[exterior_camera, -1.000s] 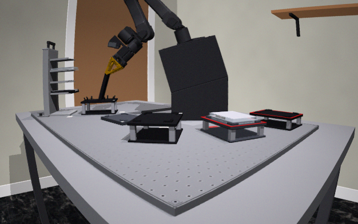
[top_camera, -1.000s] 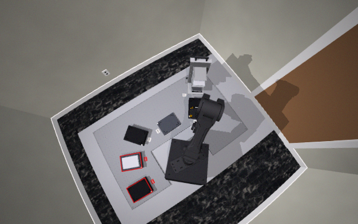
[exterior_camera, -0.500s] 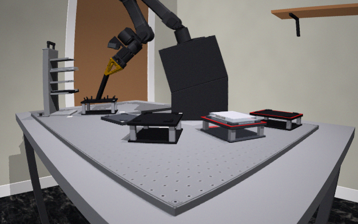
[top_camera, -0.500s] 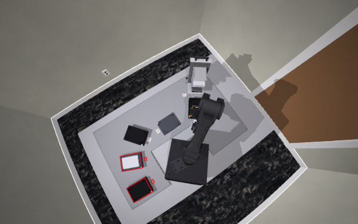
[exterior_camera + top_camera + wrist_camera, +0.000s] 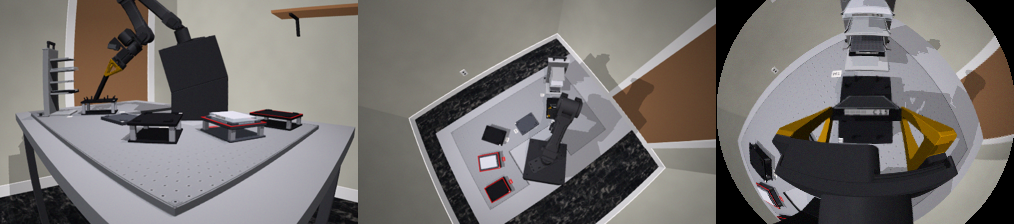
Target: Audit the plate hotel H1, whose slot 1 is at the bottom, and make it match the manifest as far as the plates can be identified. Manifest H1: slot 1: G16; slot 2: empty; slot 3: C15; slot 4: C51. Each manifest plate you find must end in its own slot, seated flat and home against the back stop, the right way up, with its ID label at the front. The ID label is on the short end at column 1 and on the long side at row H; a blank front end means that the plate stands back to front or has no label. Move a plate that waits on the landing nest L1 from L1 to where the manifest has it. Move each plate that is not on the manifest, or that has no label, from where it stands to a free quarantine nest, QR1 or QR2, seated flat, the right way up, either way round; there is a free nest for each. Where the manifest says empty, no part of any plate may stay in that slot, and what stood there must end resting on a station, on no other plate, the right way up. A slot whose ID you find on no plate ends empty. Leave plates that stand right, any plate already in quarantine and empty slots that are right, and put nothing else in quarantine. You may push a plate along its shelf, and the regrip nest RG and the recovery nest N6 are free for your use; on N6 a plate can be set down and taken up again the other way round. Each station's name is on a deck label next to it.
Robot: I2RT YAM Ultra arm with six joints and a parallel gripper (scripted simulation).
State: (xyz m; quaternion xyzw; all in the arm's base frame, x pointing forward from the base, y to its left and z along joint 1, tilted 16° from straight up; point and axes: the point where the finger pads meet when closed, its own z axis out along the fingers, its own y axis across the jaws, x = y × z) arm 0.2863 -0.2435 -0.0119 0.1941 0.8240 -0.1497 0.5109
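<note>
Right now the pinned nest is 120 mm below my hand, 30 mm ahead of it and 20 mm to the right of it. From my hand the other things lie so: hotel foot (210 mm ahead, 170 mm below, 120 mm to the right); then H1 deck label (190 mm ahead, 180 mm below); then grey plate hotel H1 (260 mm ahead, 150 mm to the right, 20 mm below).
</note>
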